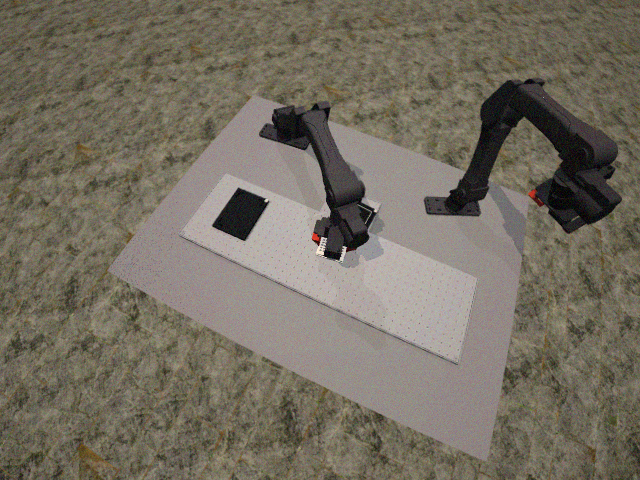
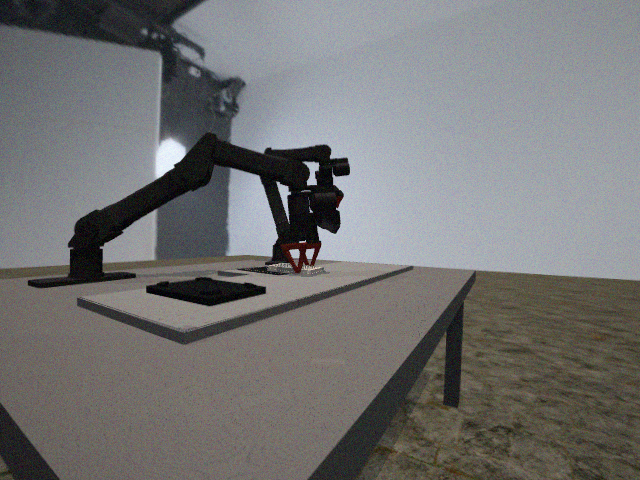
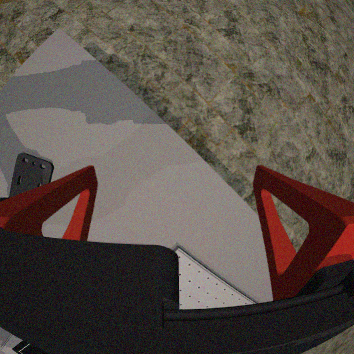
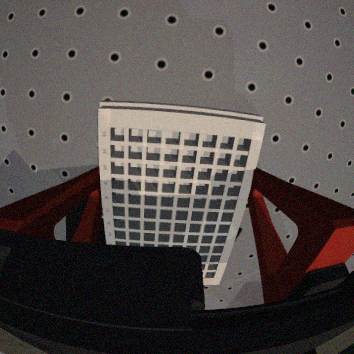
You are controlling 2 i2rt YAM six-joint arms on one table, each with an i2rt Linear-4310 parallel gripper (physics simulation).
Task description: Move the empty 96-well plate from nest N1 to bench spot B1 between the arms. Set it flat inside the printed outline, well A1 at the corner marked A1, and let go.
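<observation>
My right gripper is shut on the white 96-well plate, its red fingers on the two long sides. It holds the plate level and very low over the perforated board; I cannot tell if it touches. The printed outline of spot B1 lies just behind, mostly hidden by the arm. The black nest N1 is empty at the board's left end. My left gripper is open and empty, raised beyond the table's right edge.
The grey table carries the board and both arm base plates, the right arm's and the left arm's. Stone floor surrounds the table.
</observation>
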